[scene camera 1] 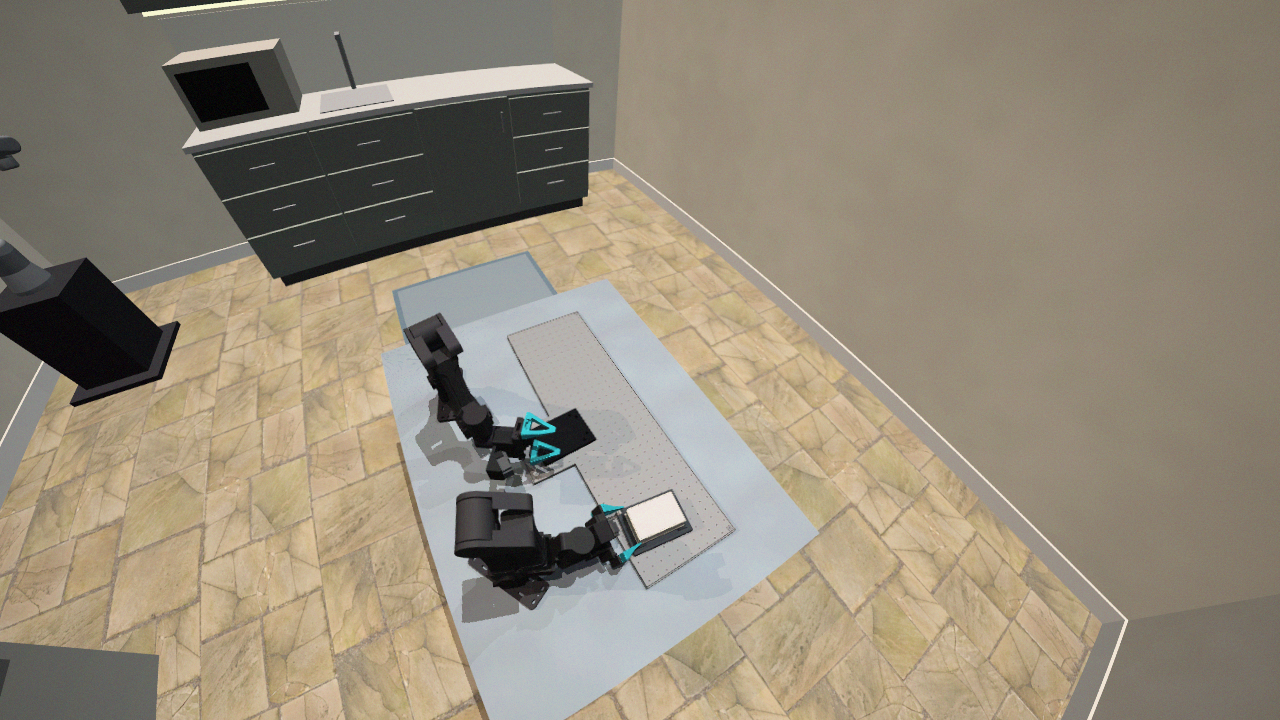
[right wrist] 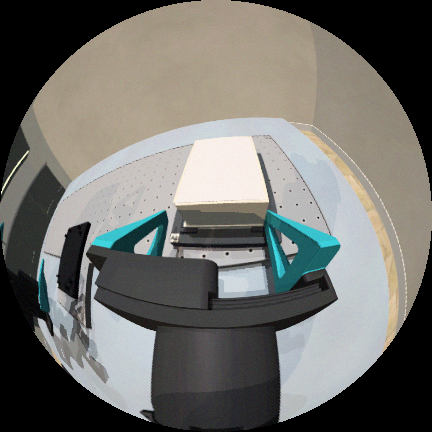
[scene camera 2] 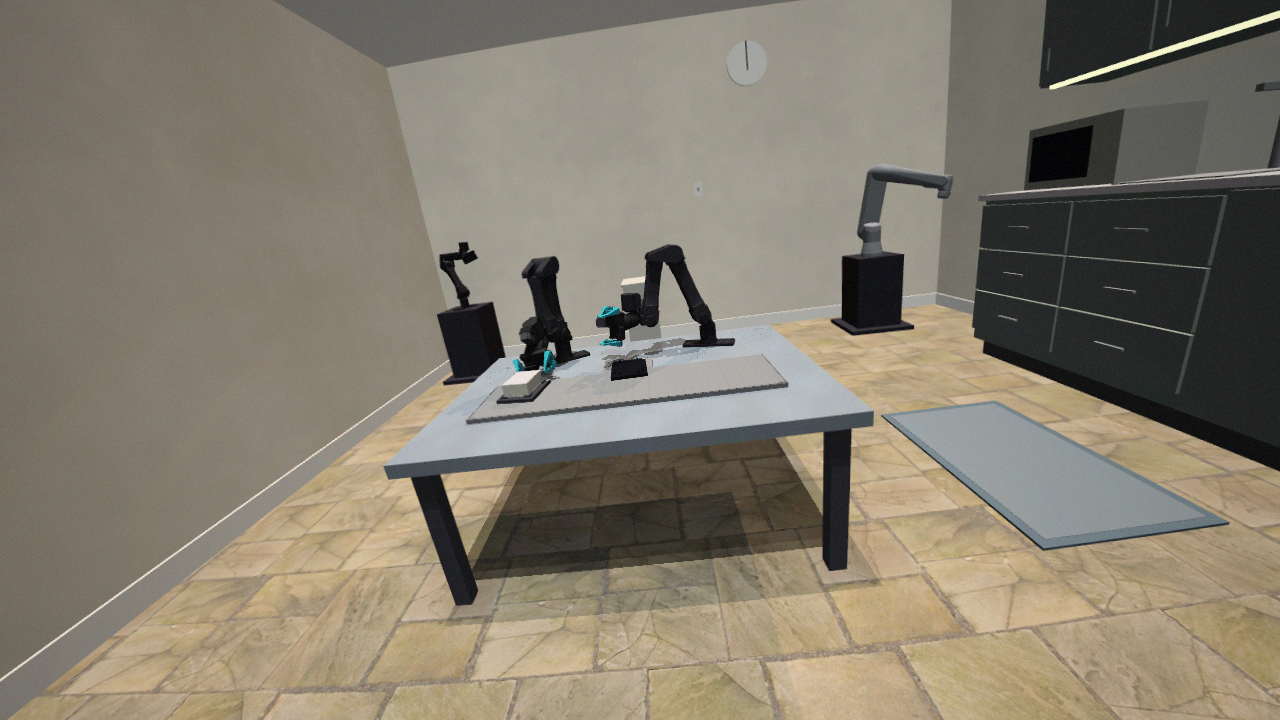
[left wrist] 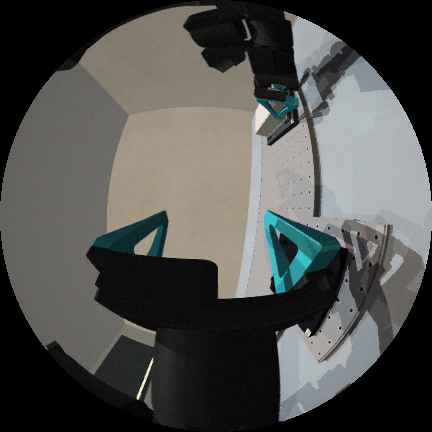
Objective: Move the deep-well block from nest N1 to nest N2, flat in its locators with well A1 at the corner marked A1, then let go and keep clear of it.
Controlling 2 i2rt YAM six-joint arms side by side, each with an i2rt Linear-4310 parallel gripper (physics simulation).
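Pixels of known places: left gripper, fingertip midpoint: (scene camera 1: 557,441) (scene camera 2: 600,331) (left wrist: 215,215); right gripper, fingertip midpoint: (scene camera 1: 631,525) (right wrist: 215,215) (left wrist: 277,102); left arm's base, link origin: (scene camera 2: 708,343); right arm's base, link origin: (scene camera 1: 508,574) (scene camera 2: 565,359).
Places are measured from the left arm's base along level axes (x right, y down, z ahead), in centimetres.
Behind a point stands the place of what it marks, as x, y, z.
Note:
The pale deep-well block (scene camera 1: 656,515) @(51.2, -6.7, 52.4) (scene camera 2: 521,383) @(48.0, -6.5, 57.3) (left wrist: 262,123) @(47.2, -6.5, 50.9) (right wrist: 222,170) @(51.7, -6.7, 50.3) sits in a black nest (scene camera 2: 519,399) @(48.0, -2.3, 60.0) (right wrist: 215,240) @(51.8, -2.5, 44.6) near the right end of the perforated board in scene camera 1. A second black nest (scene camera 1: 572,431) @(21.3, -2.5, 36.0) (scene camera 2: 629,368) @(21.1, -2.5, 34.0) (right wrist: 75,260) @(27.2, -2.5, 33.8) is empty, near the board's middle. Nest labels and well A1 are not readable. My right gripper (scene camera 1: 629,528) @(51.8, -4.7, 46.2) (scene camera 2: 534,365) @(51.8, -4.7, 46.2) (right wrist: 215,215) @(51.8, -4.7, 46.2) is open, low at the block's near side in the right wrist view, its fingertips close to the block's two side edges. My left gripper (scene camera 1: 555,437) @(30.9, -15.4, 31.6) (scene camera 2: 604,327) @(30.9, -15.4, 31.6) (left wrist: 215,215) @(30.9, -15.4, 31.6) is open and empty, above and beside the empty nest.
The perforated board (scene camera 1: 572,358) @(-7.2, -1.3, 40.0) (scene camera 2: 716,380) @(-9.6, -1.3, 42.7) lies along the pale blue table (scene camera 1: 716,447) @(33.4, 0.0, 76.9) (scene camera 2: 626,437) @(7.0, 0.0, 76.4). Both arms stand along one long side of the table. A counter (scene camera 1: 465,98) and other robots on pedestals (scene camera 2: 872,291) stand away from the table.

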